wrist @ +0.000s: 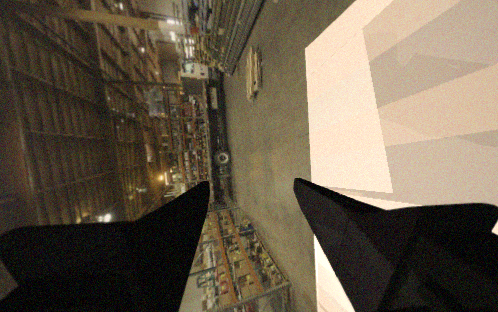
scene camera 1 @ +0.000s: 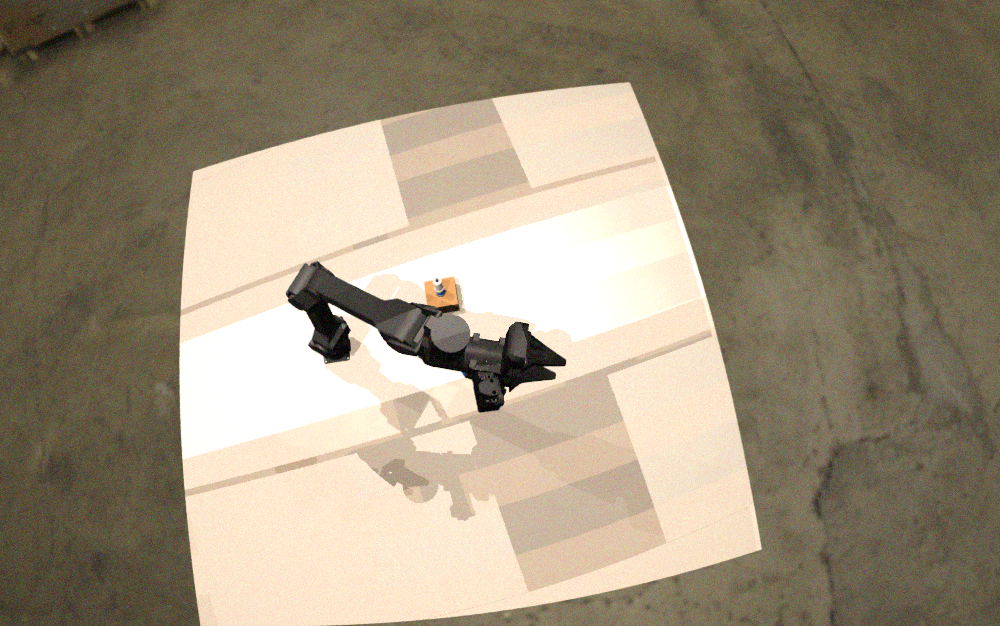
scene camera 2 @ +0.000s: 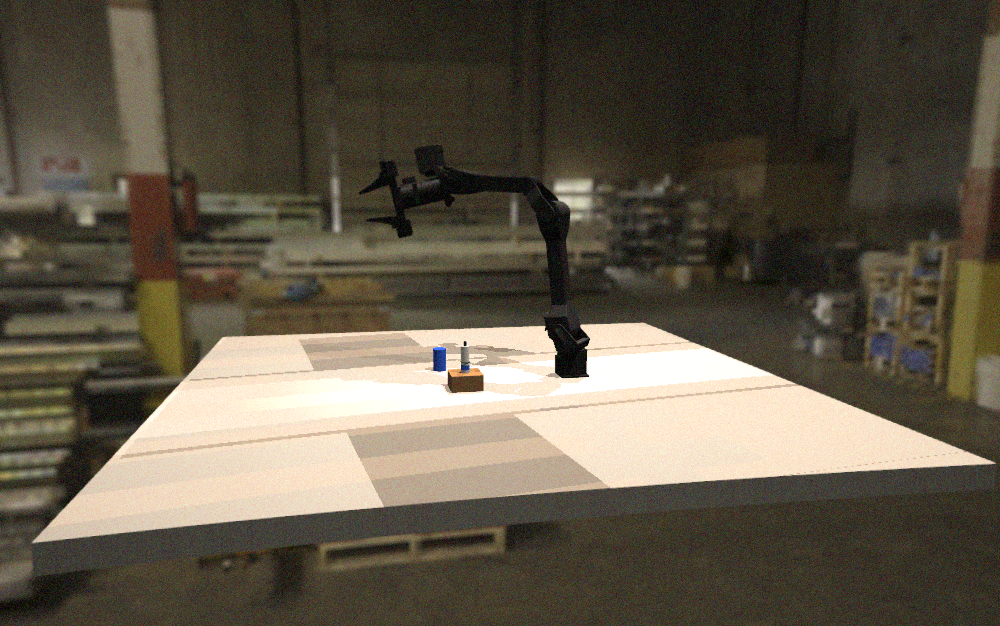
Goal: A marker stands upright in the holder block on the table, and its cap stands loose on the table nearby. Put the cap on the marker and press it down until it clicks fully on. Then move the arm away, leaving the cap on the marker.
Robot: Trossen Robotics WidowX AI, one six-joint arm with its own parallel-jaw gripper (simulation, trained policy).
Labels:
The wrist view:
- my gripper: 252, 185
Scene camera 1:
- my gripper: 560, 369
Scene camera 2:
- my gripper: 362, 207

